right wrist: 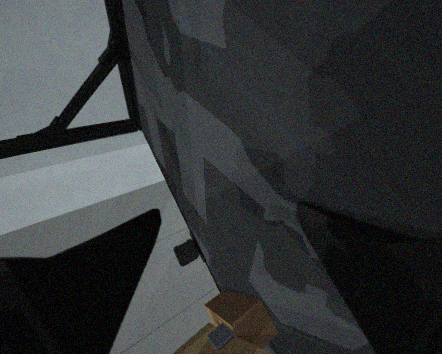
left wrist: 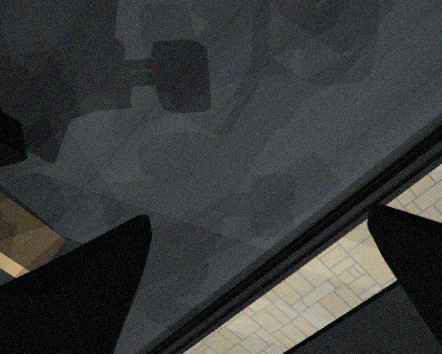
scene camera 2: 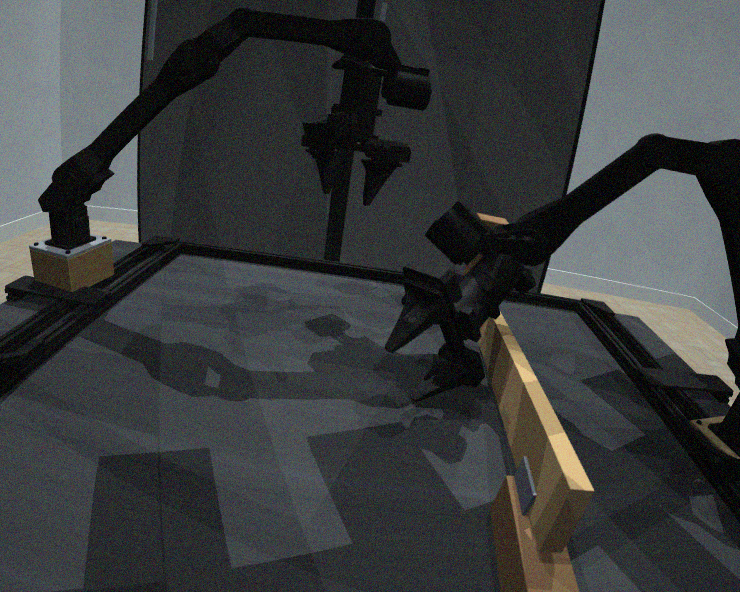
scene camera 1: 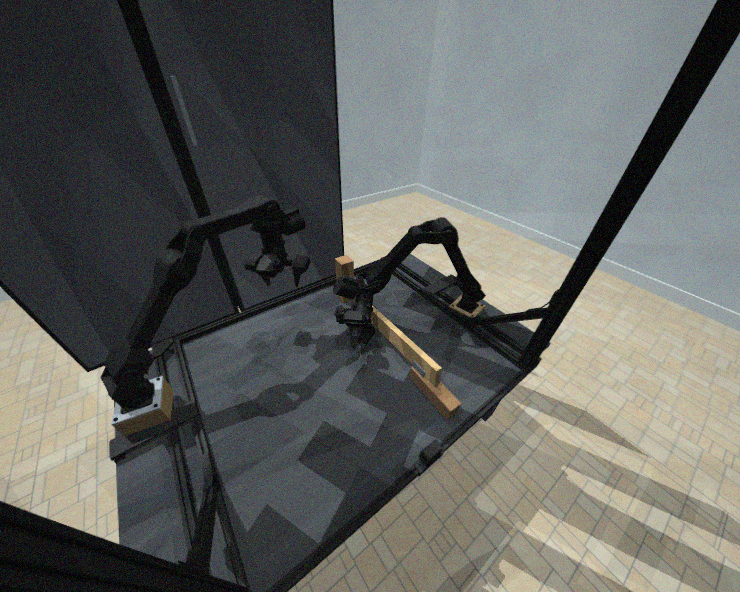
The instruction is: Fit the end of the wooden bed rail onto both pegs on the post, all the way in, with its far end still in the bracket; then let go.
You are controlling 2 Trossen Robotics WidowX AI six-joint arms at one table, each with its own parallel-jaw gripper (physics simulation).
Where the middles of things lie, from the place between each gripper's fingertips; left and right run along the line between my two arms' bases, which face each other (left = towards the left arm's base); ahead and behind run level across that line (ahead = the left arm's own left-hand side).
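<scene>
So you can picture the wooden bed rail [scene camera 2: 563, 490], it's 1 cm ahead of my right hand, 2 cm above it and 12 cm to the right of it.
As for my left hand, the wooden bed rail is 120 mm below it, 230 mm behind it and 280 mm to the right of it.
</scene>
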